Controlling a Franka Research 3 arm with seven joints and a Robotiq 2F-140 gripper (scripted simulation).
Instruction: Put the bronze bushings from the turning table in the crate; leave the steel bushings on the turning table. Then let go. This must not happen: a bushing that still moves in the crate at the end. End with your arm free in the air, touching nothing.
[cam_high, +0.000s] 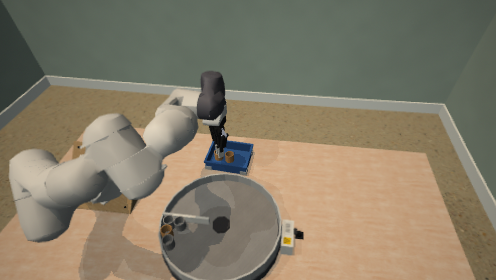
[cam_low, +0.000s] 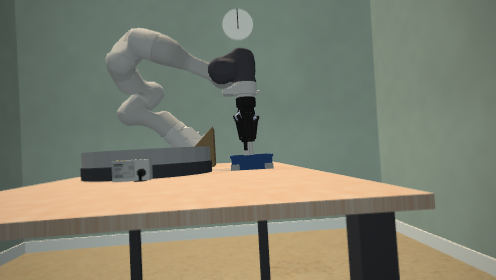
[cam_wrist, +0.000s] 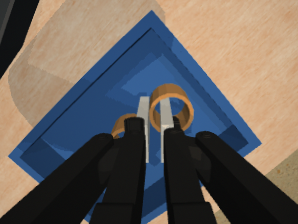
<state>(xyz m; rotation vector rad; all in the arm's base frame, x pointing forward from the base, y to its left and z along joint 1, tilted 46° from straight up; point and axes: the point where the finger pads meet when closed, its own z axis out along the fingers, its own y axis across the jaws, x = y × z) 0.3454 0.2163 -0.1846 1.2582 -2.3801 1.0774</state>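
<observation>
My hand is 4 cm short of the blue crate, 4 cm above it and 1 cm to the right of it. The rest, counted from my hand: grey turning table (34 cm to the right, 13 cm ahead, 1 cm below).
</observation>
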